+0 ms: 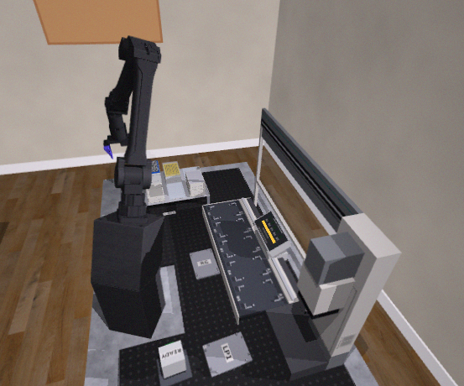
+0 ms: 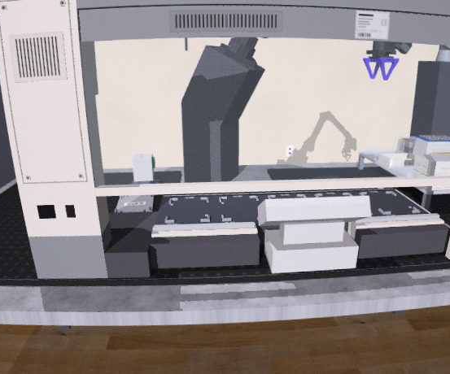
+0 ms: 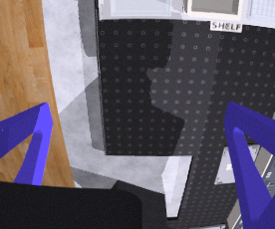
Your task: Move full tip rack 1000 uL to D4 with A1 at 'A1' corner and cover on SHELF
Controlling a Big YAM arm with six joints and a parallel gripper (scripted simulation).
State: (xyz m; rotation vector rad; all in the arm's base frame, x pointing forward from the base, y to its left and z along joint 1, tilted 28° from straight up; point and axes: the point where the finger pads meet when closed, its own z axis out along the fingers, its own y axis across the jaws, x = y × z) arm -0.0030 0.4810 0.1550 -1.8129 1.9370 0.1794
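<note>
Now: the tip rack 12 cm ahead of my hand, 18 cm to the left of it and 22 cm below it. Also, from my hand: shelf label: 16 cm ahead, 5 cm to the right, 35 cm below; then shelf: 17 cm ahead, 12 cm to the left, 29 cm below; then white tray: 11 cm ahead, 5 cm to the left, 28 cm below.
</note>
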